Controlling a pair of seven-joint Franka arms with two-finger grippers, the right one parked.
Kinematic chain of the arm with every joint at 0, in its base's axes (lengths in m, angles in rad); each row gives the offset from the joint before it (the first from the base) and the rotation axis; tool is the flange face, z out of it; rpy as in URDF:
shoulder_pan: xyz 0 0 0.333 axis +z
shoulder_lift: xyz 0 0 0 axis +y
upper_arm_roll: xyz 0 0 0.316 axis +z
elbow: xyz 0.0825 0 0 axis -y
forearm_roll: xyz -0.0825 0 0.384 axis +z
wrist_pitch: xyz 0 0 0 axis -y
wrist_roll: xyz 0.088 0 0 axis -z
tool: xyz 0 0 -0.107 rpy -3.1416 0 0
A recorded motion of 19 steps. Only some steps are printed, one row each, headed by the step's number.
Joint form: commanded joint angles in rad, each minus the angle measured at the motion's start. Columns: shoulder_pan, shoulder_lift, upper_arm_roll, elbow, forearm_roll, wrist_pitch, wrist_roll.
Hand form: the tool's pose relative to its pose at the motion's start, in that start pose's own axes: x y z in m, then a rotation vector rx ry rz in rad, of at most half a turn. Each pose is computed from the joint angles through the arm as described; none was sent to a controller.
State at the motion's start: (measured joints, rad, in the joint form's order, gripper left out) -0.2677 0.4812 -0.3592 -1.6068 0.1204 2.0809 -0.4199
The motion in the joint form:
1: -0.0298 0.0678 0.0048 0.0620 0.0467 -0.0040 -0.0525
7: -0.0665 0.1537 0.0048 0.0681 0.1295 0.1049 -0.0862
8: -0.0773 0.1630 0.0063 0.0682 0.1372 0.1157 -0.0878
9: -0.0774 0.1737 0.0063 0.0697 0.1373 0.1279 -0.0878
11: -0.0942 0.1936 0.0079 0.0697 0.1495 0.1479 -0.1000
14: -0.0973 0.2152 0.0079 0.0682 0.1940 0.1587 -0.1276
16: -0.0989 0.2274 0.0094 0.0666 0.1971 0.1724 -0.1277
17: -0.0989 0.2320 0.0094 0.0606 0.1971 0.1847 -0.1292
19: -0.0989 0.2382 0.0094 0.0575 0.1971 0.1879 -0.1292
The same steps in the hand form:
1: 0.0103 0.0135 0.0179 0.0227 0.0025 -0.0154
7: 0.0135 0.0365 0.0646 0.0381 0.0498 0.0286
8: 0.0117 0.0427 0.0704 0.0397 0.0527 0.0409
9: 0.0127 0.0430 0.0759 0.0341 0.0540 0.0407
11: 0.0093 0.0530 0.0884 0.0348 0.0559 0.0511
14: 0.0084 0.0534 0.1029 0.0617 0.0607 0.0535
16: 0.0081 0.0537 0.1108 0.0592 0.0600 0.0563
17: 0.0070 0.0540 0.1155 0.0552 0.0603 0.0564
19: 0.0059 0.0538 0.1207 0.0552 0.0540 0.0570

